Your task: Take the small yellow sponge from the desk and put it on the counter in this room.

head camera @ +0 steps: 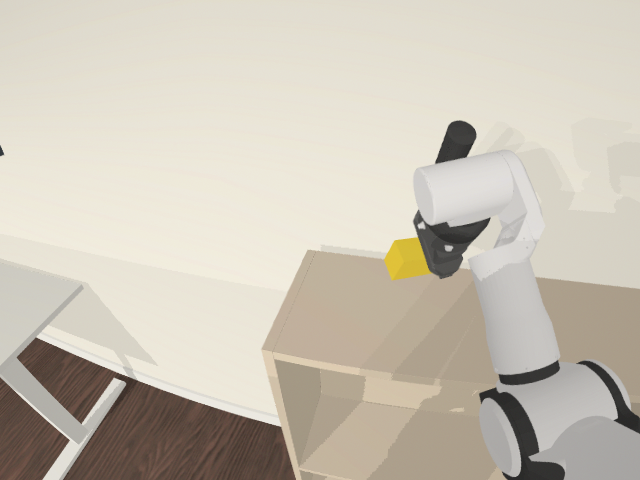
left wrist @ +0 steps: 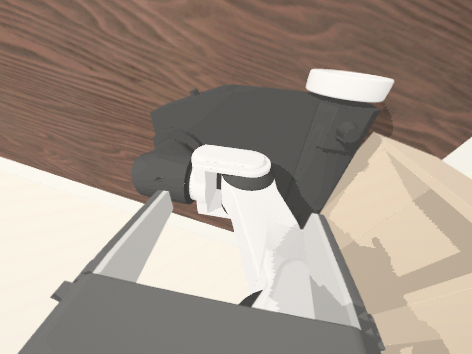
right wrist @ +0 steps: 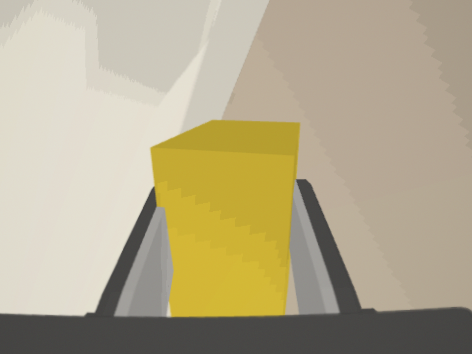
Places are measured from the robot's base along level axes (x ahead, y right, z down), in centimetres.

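Pixels of known places: left gripper, fingertip midpoint: (left wrist: 236, 210); right gripper, fingertip midpoint: (head camera: 428, 252) (right wrist: 231, 198).
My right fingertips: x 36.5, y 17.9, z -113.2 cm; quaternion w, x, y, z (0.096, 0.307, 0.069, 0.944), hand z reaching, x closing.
Behind a point stands the place of what it marks.
The small yellow sponge (head camera: 405, 260) @[z -115.3, x 31.6, y 12.2 cm] (right wrist: 227, 215) @[z -115.3, x 35.4, y 18.9 cm] is a block held between the fingers of my right gripper (head camera: 436, 266) @[z -113.2, x 36.5, y 17.9 cm] (right wrist: 231, 198) @[z -113.2, x 36.5, y 17.9 cm]. In the head view, it overlaps the back left part of the light wooden counter top (head camera: 336, 304) @[z -106.0, x 30.9, y 0.8 cm] (right wrist: 395, 115) @[z -106.0, x 32.6, y 21.6 cm]. The right wrist view shows the wall beyond the sponge at left and the counter top at right. The height of the sponge above the top is hard to tell. My left gripper (left wrist: 236, 210) @[z -56.4, x -22.9, y -22.3 cm] is open with no object between its fingers. The desk that held the sponge cannot be identified here.
The counter's open front has shelf compartments below the top. A pale wall (head camera: 206, 155) @[z -125.3, x 57.4, y -27.7 cm] rises behind it. A white table (head camera: 31, 297) @[z -72.0, x 62.4, y -120.1 cm] with a metal-like leg stands at the left over the dark wood floor (head camera: 196, 439) @[z 0.0, x 45.5, y -61.9 cm]. The robot's dark base (left wrist: 250, 115) @[z -16.9, x -24.5, y -17.1 cm] shows in the left wrist view.
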